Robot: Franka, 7 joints.
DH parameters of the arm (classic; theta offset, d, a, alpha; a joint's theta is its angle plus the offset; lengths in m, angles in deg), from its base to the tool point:
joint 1: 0 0.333 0 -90
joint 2: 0 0 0 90
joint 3: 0 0.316 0.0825 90
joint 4: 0 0 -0.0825 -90
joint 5: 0 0.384 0 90
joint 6: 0 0 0.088 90
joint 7: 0 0.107 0 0
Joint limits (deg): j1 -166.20..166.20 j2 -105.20..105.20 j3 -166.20..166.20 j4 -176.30..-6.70 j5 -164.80..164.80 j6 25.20..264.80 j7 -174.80..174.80
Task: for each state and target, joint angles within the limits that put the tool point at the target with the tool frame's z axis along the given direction. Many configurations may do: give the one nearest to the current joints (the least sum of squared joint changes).
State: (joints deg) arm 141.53 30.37 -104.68 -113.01 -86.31 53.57 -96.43
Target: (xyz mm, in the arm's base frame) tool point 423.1 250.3 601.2 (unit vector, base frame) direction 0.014 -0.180 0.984
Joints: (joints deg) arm 124.05 42.63 -100.79 -127.30 -123.88 70.89 -96.43
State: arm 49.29 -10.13 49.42 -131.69 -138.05 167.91 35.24
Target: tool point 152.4 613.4 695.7 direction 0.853 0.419 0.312
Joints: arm 42.41 5.95 39.95 -90.74 -118.24 119.65 35.24
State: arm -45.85 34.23 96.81 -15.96 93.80 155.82 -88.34
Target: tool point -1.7 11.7 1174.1 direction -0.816 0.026 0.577
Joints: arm -55.27 4.06 137.42 -6.77 98.14 122.06 -88.34
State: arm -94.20 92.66 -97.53 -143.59 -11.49 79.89 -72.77
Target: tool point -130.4 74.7 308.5 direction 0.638 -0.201 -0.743
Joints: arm -76.80 90.93 -113.22 -174.21 30.04 64.25 -72.77
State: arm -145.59 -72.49 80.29 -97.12 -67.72 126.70 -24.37
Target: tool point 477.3 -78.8 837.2 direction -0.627 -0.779 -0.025
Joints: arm -124.14 -52.17 65.60 -68.70 -35.26 82.35 -24.37
